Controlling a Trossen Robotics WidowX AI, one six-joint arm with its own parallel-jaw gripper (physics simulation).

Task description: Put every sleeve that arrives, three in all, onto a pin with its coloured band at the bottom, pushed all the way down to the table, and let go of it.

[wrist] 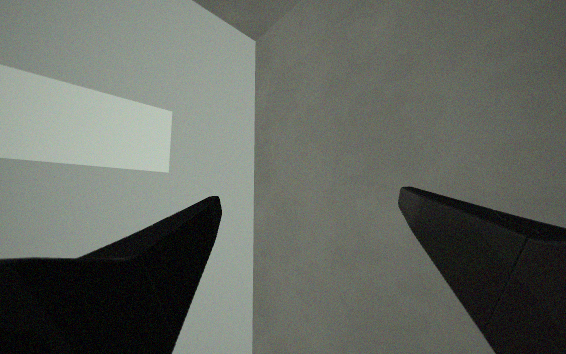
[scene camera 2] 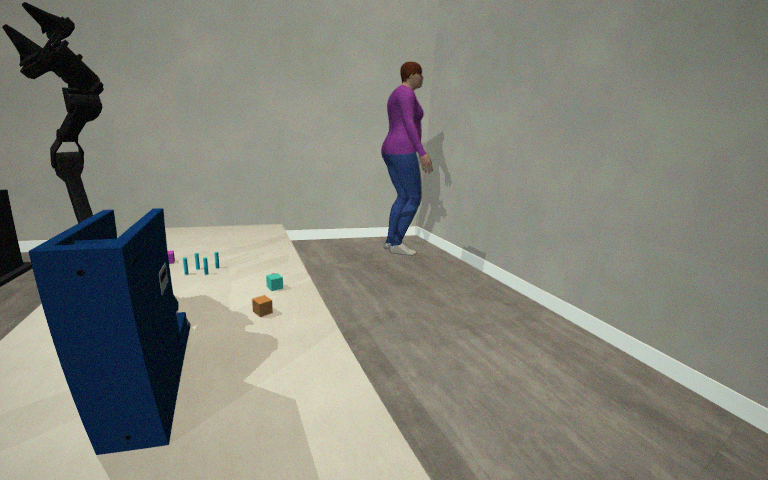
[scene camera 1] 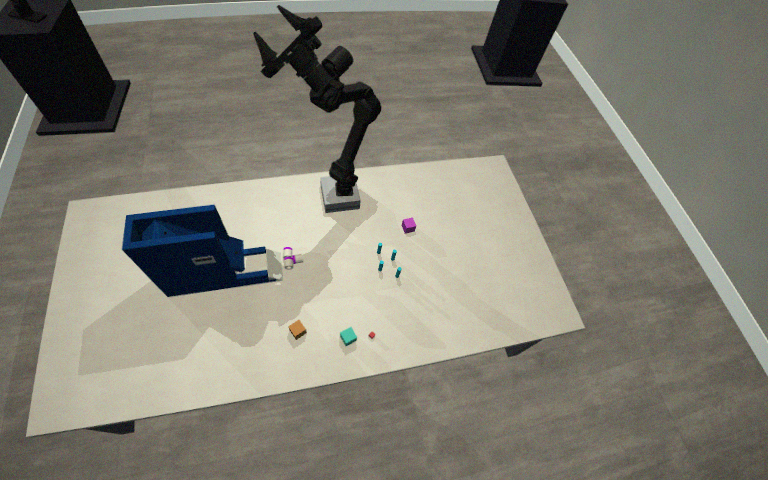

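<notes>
A white sleeve with magenta banding (scene camera 1: 288,263) lies on the table just beyond the blue dispenser's mouth in scene camera 1. A short pale stub points right from it; I cannot tell whether this is one sleeve or two touching. Several thin teal pins stand upright in a group right of it, among them the front right pin (scene camera 1: 398,272) and the rear left pin (scene camera 1: 380,247). They also show small in scene camera 2, one pin (scene camera 2: 216,259) at the right. The pins are bare. My gripper (scene camera 1: 266,20) (scene camera 2: 14,15) (wrist: 308,200) is open and empty, raised high and pointing up, far from sleeve and pins.
A tall blue dispenser (scene camera 1: 192,274) (scene camera 2: 84,339) stands at the left. On the table (scene camera 1: 481,198) are a magenta cube (scene camera 1: 408,225) (scene camera 2: 171,256), an orange cube (scene camera 1: 297,329) (scene camera 2: 262,306), a teal cube (scene camera 1: 348,336) (scene camera 2: 274,281) and a tiny red cube (scene camera 1: 372,335). A person (scene camera 2: 403,121) stands beyond the table.
</notes>
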